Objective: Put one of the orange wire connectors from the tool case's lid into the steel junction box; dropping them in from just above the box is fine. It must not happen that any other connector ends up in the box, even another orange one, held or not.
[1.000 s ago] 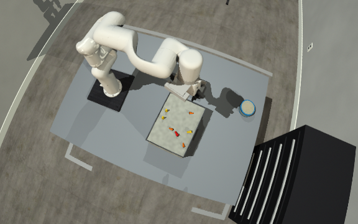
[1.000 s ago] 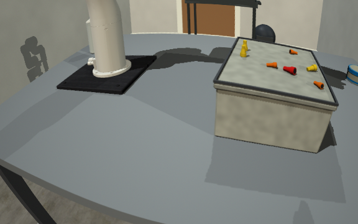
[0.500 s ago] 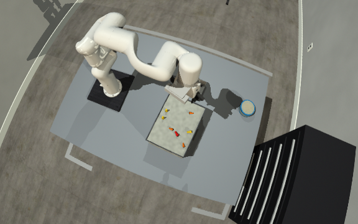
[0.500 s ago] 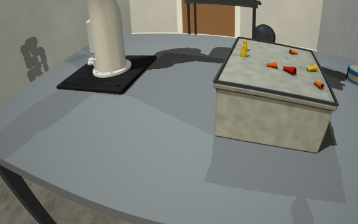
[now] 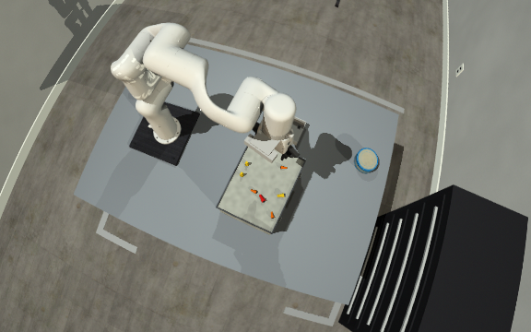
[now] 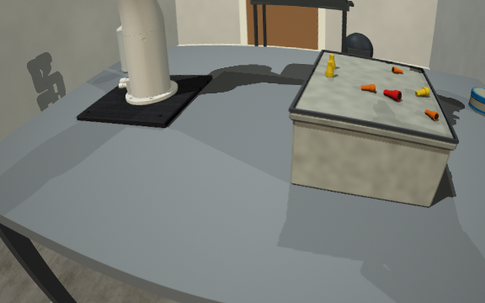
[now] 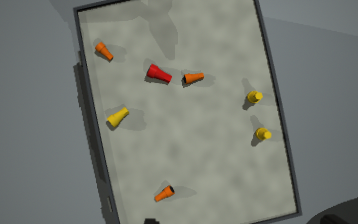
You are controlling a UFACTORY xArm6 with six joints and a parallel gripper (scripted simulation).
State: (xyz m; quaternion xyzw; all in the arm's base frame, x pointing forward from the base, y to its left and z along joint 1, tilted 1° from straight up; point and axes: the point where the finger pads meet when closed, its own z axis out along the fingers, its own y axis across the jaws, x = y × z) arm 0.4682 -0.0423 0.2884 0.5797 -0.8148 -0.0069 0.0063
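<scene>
Now: the tool case 22 cm below my hand and 7 cm to the right of it. Also, from my hand: red connector: 19 cm below, 13 cm to the right, 1 cm ahead.
</scene>
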